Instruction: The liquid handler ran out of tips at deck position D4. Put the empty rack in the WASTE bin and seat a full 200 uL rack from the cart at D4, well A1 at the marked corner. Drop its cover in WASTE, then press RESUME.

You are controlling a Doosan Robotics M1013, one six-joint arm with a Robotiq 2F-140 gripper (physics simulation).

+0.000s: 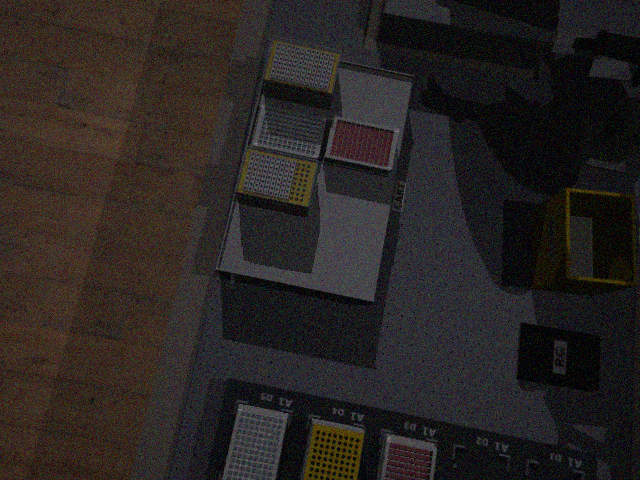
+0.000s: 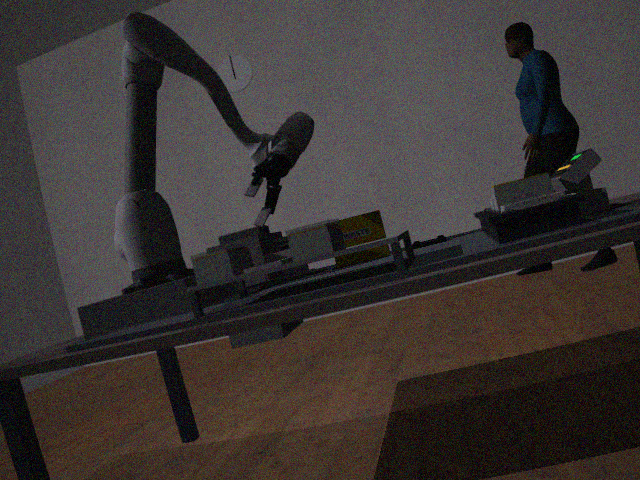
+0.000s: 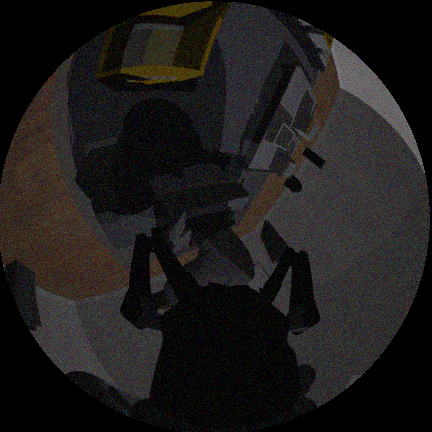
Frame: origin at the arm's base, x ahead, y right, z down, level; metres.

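Where they show: gripper, fingertip midpoint: [image 1: 574,56] [image 2: 253,211] [image 3: 224,223]; arm's base, origin of the base link: [image 2: 162,283] [image 3: 208,228].
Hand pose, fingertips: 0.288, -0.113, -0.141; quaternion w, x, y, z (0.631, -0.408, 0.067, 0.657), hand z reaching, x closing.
Observation:
Things, the pixels of their centre, and the offset from my fingertips, as dx, dy, dz. "pt": a spot on its surface instead.
- yellow rack, body centre: [image 1: 330,466] [image 2: 521,192] +0.682, +0.348, +0.137
- cart, body centre: [image 1: 318,173] [image 2: 308,271] [image 3: 284,124] +0.171, +0.401, +0.190
- yellow rack with several empty columns, body centre: [image 1: 277,182] [image 2: 317,241] [image 3: 306,126] +0.216, +0.475, +0.131
- white grid rack, body centre: [image 1: 290,133] [image 2: 272,265] [image 3: 291,143] +0.109, +0.461, +0.156
- red rack, body centre: [image 1: 361,146] [image 2: 289,255] [image 3: 281,135] +0.126, +0.327, +0.147
- yellow WASTE bin, body centre: [image 1: 579,244] [image 2: 358,238] +0.277, -0.083, +0.156
- black RG block, body centre: [image 1: 559,357] [image 2: 428,241] +0.479, -0.070, +0.216
- tilted panel, surface spot: [image 2: 584,166] pt +0.842, +0.344, +0.114
At D4, a yellow rack [image 1: 333,452] with dark, empty holes sits on the deck, between a white rack at D5 and a red one at D3. On the cart [image 1: 351,248] stand a yellow-edged rack full of pale tips [image 1: 302,67], a yellow rack with several empty columns [image 1: 276,178], a white grid rack [image 1: 289,129] and a red rack [image 1: 362,143]. Whether any wears a clear cover is too dark to tell. The yellow WASTE bin [image 1: 550,248] [image 2: 361,229] [image 3: 162,73] is open-topped. My gripper [image 2: 257,203] [image 3: 224,223] is open and empty, high beside the cart, away from the racks.
The black RG block [image 1: 559,335] lies between bin and deck. A tilted panel [image 2: 584,166] with green and orange buttons stands behind the deck [image 2: 522,224]. A person [image 2: 540,98] in blue stands behind it. Dark shadows cross the bench around the bin.

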